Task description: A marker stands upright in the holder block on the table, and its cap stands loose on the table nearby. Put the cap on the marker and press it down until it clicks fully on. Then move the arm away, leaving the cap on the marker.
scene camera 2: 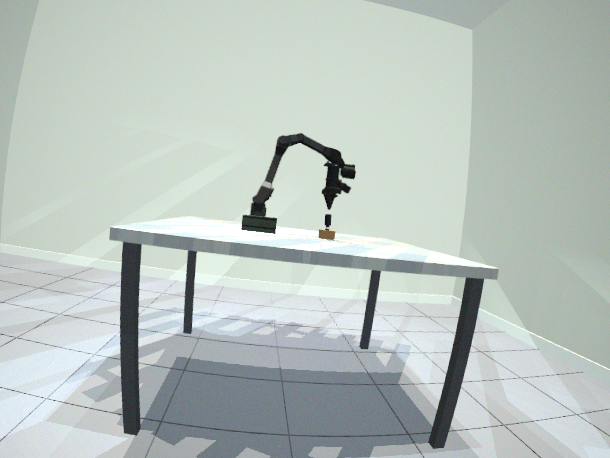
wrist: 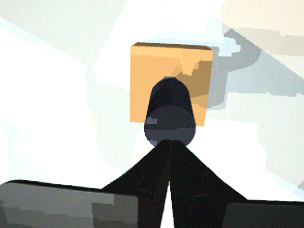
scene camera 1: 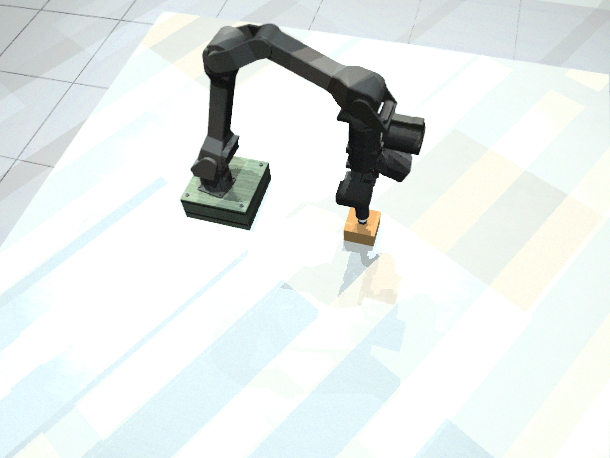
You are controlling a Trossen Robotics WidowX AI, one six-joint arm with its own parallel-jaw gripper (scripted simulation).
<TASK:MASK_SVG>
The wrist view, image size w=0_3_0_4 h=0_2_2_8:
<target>my gripper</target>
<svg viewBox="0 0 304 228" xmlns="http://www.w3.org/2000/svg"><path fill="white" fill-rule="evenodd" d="M304 201L246 199L245 196L235 191L224 180L221 180L184 143L178 140L162 140L133 167L103 188L20 179L1 183L0 228L161 228L169 180L173 228L304 228Z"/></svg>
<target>dark marker cap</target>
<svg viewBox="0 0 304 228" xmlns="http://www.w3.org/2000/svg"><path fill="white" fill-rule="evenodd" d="M163 79L155 84L150 94L144 123L145 137L154 147L162 140L178 140L188 146L195 138L197 131L189 91L180 80L173 78Z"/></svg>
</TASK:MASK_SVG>
